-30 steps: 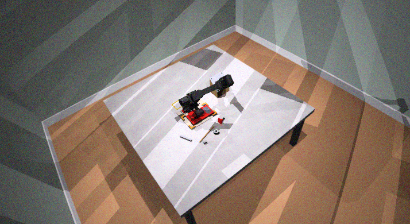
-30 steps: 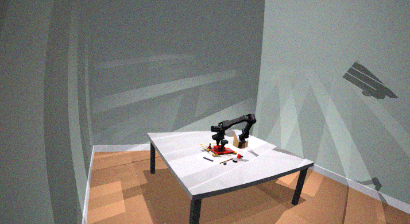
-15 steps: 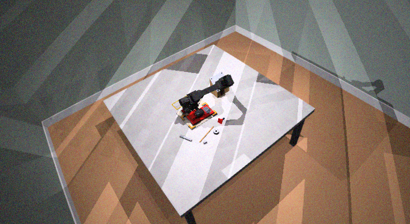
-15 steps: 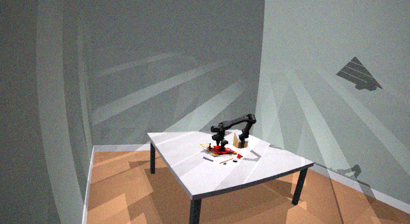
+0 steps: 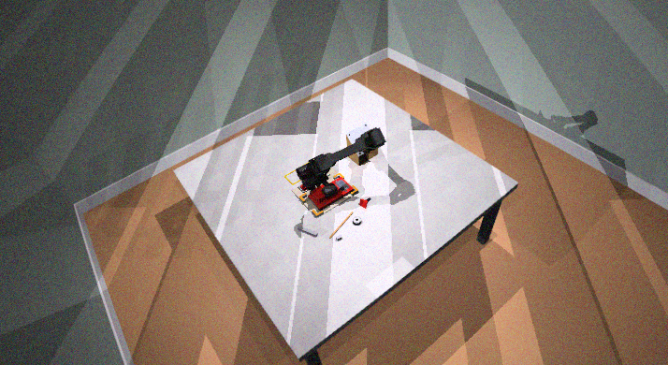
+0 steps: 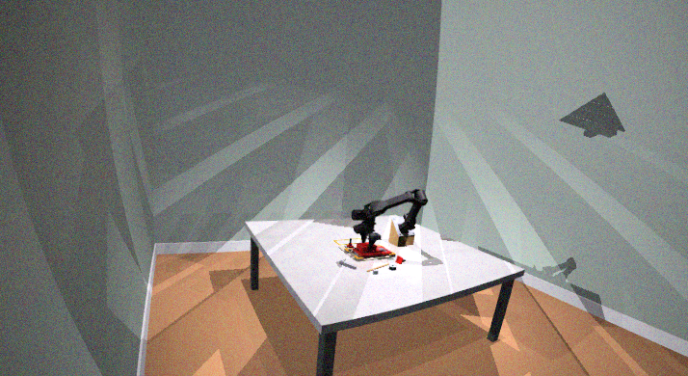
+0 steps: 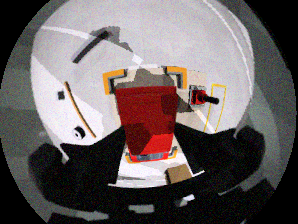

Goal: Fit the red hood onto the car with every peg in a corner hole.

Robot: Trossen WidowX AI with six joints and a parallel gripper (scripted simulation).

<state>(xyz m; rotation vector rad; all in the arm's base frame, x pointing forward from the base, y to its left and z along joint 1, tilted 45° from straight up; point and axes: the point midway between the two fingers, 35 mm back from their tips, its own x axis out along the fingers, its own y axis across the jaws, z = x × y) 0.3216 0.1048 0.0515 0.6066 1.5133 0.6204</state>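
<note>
Right now my gripper tip is right at the red hood. Round my gripper tip: grey engine block (30 mm below); grey bar (170 mm ahead, 120 mm to the left, 40 mm below); wooden stick (180 mm to the left, 50 mm below, 20 mm ahead).
</note>
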